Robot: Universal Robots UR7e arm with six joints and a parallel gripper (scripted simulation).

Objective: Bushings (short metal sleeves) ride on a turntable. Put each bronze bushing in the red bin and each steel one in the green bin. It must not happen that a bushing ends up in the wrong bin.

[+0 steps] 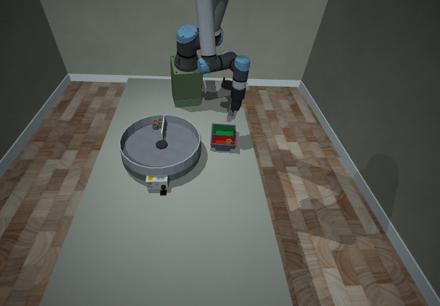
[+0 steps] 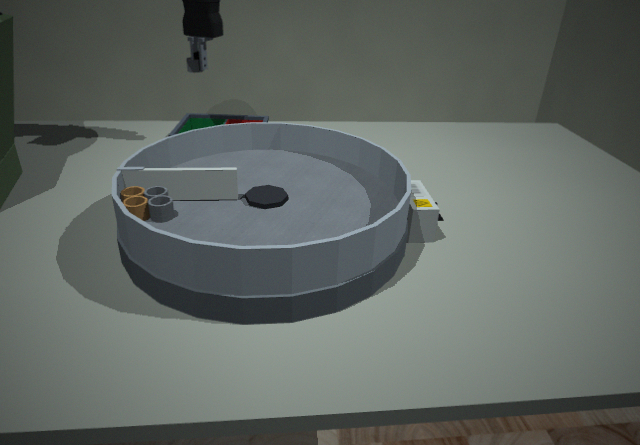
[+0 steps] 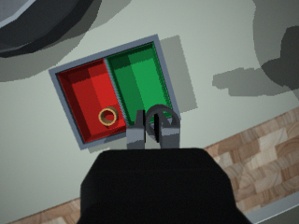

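The bin is 40 mm ahead of my hand, 30 mm to the right of it and 150 mm below it. The rest, counted from my hand: turntable (130 mm ahead, 390 mm to the right, 130 mm below).
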